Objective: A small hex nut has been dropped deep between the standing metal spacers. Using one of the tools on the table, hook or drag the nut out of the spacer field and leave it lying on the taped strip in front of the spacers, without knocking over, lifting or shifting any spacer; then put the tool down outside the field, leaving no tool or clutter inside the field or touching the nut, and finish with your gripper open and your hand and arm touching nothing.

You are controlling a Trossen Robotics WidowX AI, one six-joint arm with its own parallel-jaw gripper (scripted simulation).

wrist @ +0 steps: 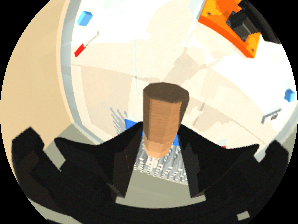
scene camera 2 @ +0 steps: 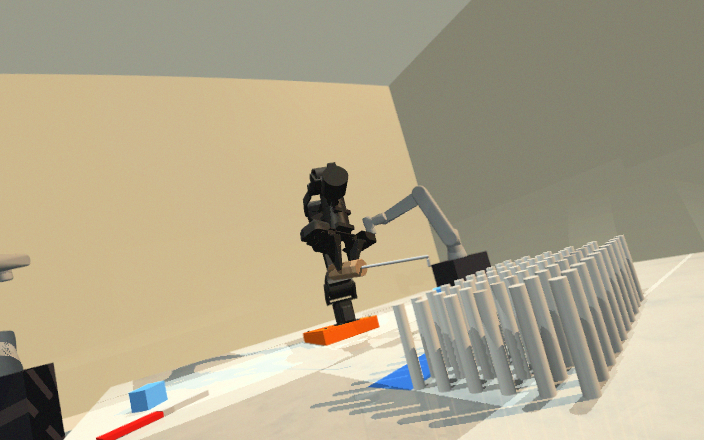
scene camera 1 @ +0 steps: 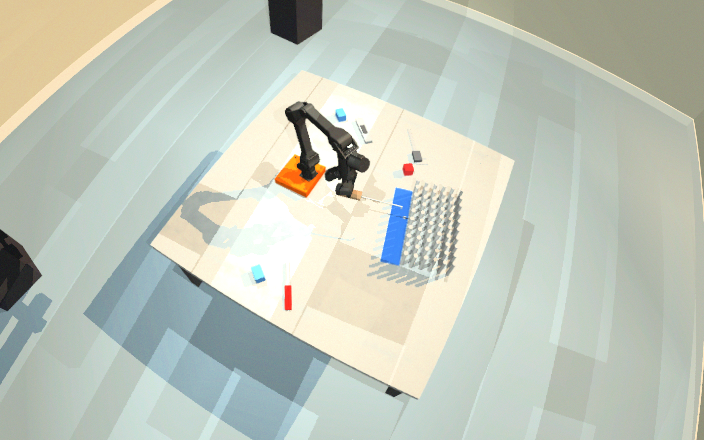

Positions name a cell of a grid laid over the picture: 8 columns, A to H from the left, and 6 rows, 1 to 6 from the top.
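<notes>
There is a hook tool (scene camera 2: E4), (wrist: E3), and I am holding it in my gripper (scene camera 2: D4), (wrist: E4). I can also see a blue taped strip (scene camera 1: E4), (scene camera 2: E6).
</notes>
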